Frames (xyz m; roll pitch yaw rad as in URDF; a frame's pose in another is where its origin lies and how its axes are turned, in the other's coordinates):
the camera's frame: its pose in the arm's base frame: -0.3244 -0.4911 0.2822 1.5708 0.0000 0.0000
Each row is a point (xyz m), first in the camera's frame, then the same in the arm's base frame.
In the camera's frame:
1: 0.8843 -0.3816 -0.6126
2: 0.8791 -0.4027 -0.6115
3: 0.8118 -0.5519 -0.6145
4: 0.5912 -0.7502 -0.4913
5: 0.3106 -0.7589 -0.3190
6: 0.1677 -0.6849 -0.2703
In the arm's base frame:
1: 0.5599 0.1215 -0.0994
2: 0.5547 0.1204 -0.1205
3: 0.4874 0.1234 -0.2697
4: 0.2668 0.0002 -0.4680
5: -0.0138 -0.1721 -0.4767
6: -0.1567 -0.2208 -0.4027

